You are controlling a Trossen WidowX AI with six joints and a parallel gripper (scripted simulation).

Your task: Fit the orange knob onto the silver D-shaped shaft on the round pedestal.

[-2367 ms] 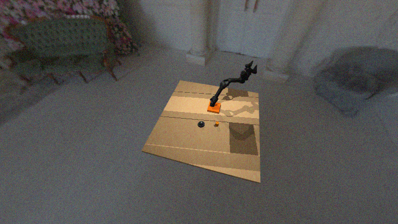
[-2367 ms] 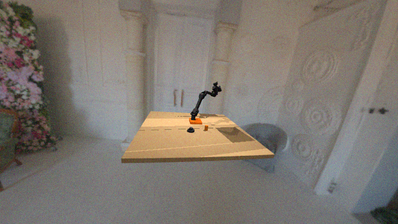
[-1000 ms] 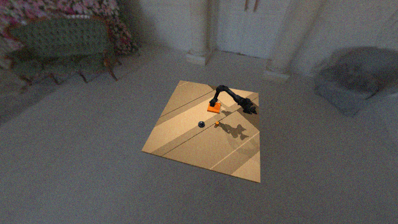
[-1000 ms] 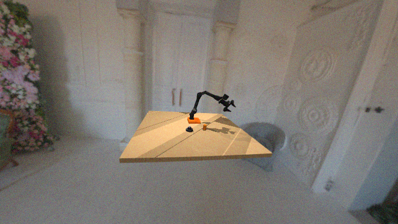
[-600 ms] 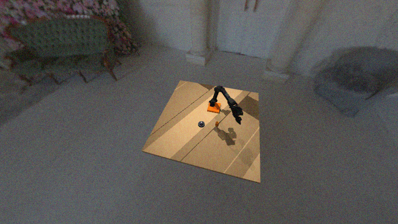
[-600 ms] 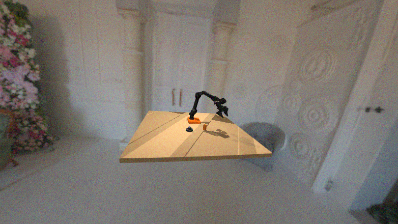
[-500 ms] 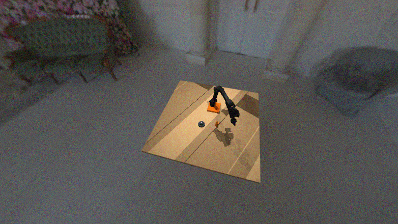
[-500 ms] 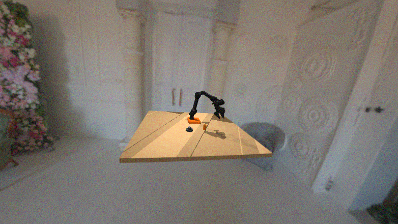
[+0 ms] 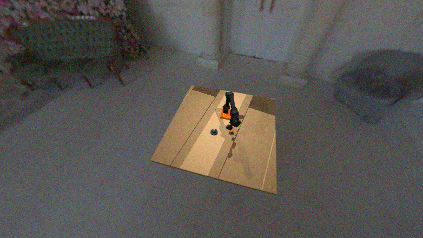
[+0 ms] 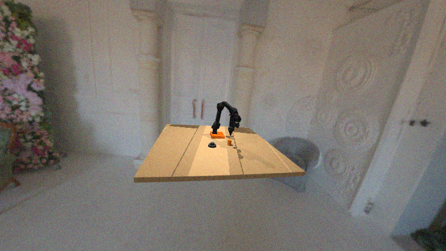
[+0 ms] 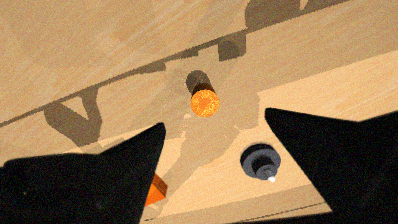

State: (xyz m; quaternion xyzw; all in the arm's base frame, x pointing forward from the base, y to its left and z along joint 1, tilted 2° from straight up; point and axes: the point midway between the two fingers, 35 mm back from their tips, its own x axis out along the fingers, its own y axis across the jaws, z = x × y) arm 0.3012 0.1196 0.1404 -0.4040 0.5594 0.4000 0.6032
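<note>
The orange knob is 8 cm below my gripper tip and 1 cm behind it. The rest, counted from my gripper tip: pedestal with D-shaped shaft: 20 cm to the right, 10 cm below, 3 cm ahead.
</note>
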